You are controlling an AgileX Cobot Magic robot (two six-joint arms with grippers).
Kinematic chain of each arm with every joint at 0, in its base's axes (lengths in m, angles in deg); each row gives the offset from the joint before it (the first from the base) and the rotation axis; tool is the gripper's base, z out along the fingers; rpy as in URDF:
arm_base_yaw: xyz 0 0 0.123 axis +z
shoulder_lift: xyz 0 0 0 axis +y
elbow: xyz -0.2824 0 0.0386 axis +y
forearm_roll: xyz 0.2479 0 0.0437 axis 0.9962 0 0.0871
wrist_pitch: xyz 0 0 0 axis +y
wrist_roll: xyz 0.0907 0 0.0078 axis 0.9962 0 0.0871
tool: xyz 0 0 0 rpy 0 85 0
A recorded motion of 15 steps. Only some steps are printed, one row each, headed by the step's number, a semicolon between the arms.
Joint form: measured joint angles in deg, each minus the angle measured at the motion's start. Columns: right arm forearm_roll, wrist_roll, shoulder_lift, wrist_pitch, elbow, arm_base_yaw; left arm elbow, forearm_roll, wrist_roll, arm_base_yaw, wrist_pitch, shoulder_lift.
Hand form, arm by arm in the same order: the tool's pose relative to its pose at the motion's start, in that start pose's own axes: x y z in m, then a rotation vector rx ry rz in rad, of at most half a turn. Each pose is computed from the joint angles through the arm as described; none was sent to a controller.
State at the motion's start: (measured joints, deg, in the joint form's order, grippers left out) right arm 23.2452 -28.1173 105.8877 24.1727 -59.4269 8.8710; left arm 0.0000 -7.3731 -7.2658 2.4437 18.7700 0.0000
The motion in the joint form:
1: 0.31 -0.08 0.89 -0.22 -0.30 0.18; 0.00 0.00 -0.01 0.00 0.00 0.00
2: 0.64 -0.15 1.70 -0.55 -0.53 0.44; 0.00 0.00 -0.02 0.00 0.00 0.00
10: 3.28 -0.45 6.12 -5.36 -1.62 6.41; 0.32 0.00 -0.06 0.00 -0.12 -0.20
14: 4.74 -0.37 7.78 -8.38 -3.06 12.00; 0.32 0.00 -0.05 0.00 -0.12 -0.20
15: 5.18 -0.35 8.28 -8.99 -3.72 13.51; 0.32 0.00 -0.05 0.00 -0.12 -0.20
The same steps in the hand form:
1: 0.0000 0.0004 0.0047 -0.0027 0.0060 0.0024; 0.0000 0.0000 0.0000 0.0000 0.0000 -0.0002
2: 0.0000 0.0014 0.0091 -0.0052 0.0102 0.0041; 0.0000 0.0000 0.0000 0.0000 0.0000 -0.0003
10: -0.0026 0.0343 0.0373 -0.0321 -0.0041 -0.0414; 0.0014 0.0004 0.0003 -0.0003 0.0000 -0.0011
14: -0.0083 0.0690 0.0473 -0.0613 -0.0407 -0.0996; 0.0014 0.0004 0.0003 -0.0003 0.0000 -0.0010
15: -0.0104 0.0790 0.0496 -0.0714 -0.0512 -0.1147; 0.0014 0.0004 0.0003 -0.0003 0.0000 -0.0010

